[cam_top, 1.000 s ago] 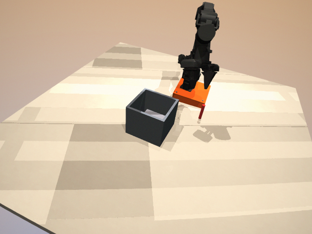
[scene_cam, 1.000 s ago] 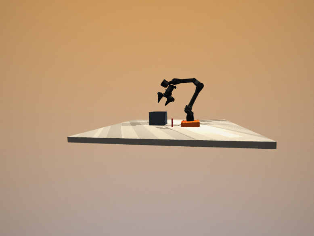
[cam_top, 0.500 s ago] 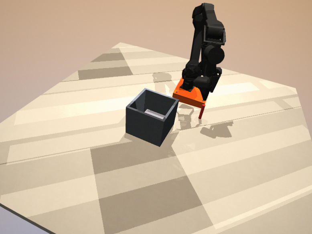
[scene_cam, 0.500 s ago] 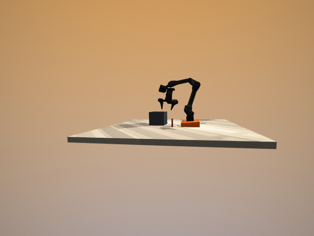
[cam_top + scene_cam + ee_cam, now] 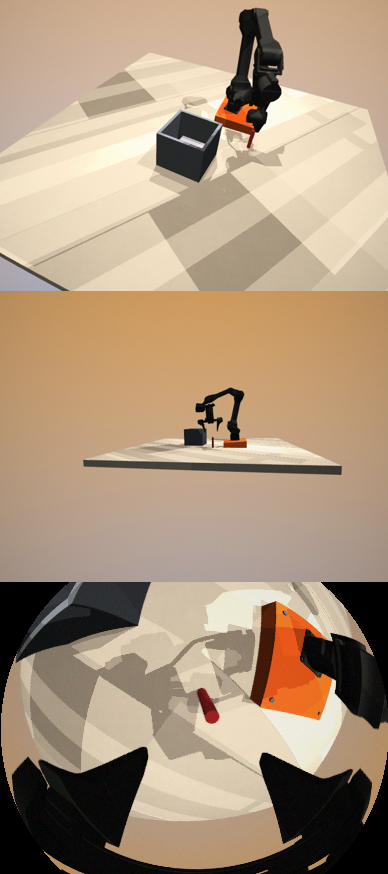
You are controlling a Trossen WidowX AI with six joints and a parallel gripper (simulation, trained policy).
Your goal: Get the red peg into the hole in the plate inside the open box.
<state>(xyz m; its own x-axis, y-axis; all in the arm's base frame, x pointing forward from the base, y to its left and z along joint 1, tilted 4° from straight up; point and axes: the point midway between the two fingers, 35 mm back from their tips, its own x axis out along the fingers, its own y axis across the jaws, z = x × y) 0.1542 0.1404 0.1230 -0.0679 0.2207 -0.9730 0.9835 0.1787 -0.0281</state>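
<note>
The red peg is 8 cm below my gripper tip, 1 cm to the right of it and 1 cm behind it.
</note>
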